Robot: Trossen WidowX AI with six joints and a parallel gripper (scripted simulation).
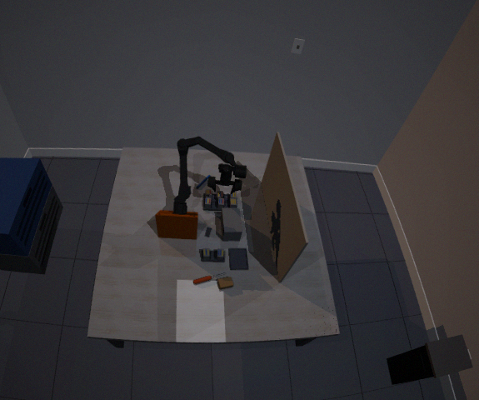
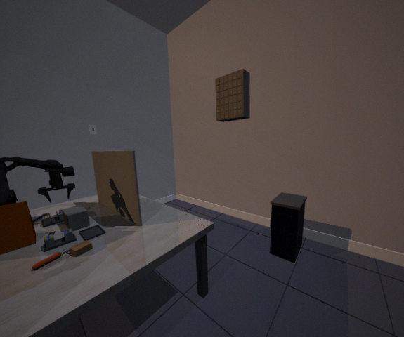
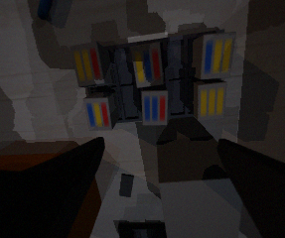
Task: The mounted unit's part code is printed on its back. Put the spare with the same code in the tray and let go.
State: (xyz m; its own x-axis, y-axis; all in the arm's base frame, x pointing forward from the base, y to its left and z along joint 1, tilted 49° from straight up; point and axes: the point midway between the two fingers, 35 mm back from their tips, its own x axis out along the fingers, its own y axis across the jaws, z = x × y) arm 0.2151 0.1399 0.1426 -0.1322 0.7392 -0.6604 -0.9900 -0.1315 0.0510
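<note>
The spare block is 10 cm below my gripper tip. Round my gripper tip: grey mounted unit: 14 cm to the right, 9 cm below, 7 cm ahead; then tall tan board: 31 cm ahead, 10 cm to the right, 9 cm above; then blue pen: 17 cm to the left, 13 cm below, 13 cm behind.
</note>
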